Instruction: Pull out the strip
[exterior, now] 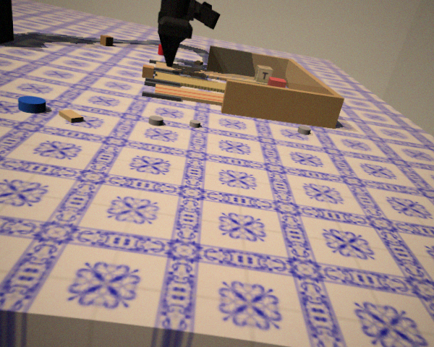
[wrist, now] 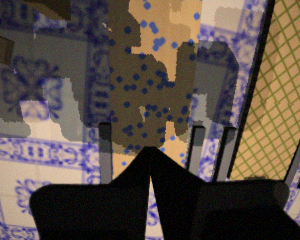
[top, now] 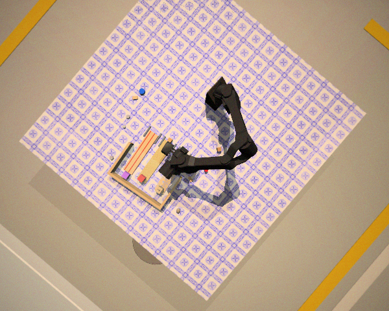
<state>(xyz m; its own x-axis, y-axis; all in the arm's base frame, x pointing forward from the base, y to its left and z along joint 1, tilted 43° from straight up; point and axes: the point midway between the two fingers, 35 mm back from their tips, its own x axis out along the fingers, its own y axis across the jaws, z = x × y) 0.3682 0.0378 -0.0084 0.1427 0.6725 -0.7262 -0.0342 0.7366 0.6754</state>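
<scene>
My gripper tip is now 10 cm short of the blue-dotted strip. The rest, counted from my gripper tip: tan slab (12 cm behind, 38 cm to the right); labelled cube (20 cm ahead, 2 cm above); red cylinder (2 cm behind, 15 cm to the left, 1 cm above).
</scene>
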